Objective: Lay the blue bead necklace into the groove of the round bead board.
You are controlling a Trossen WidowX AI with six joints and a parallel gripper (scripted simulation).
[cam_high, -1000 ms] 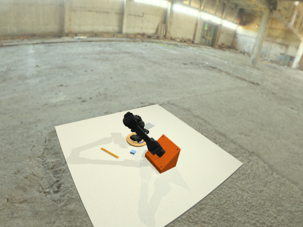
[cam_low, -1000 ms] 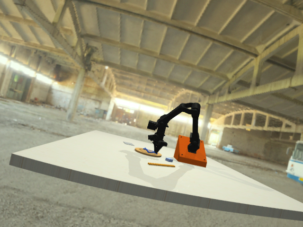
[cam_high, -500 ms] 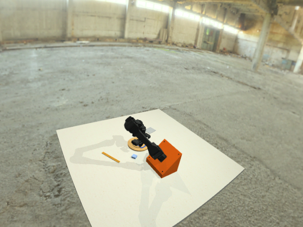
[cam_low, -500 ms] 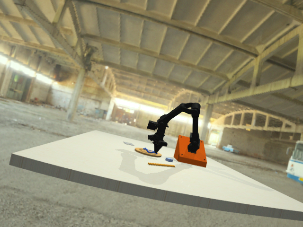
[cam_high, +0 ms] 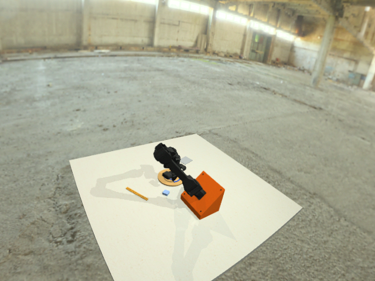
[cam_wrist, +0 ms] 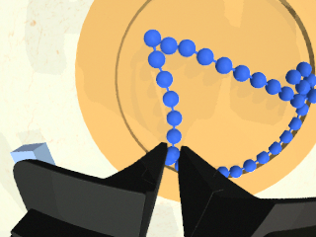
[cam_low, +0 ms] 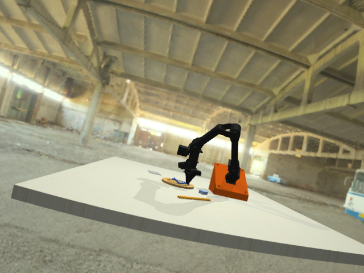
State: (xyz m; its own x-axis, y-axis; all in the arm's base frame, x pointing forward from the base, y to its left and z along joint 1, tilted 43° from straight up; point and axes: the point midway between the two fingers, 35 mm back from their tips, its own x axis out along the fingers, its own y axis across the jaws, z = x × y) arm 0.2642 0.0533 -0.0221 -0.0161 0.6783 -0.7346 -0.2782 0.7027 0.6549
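Now: the round tan bead board 5 cm ahead of my gripper tip, 1 cm to the right of it and 1 cm below it. Also, from my gripper tip: flat grey tile: 24 cm to the right, 21 cm ahead, 2 cm below; then small light-blue block: 11 cm to the left, 8 cm behind, 1 cm below.
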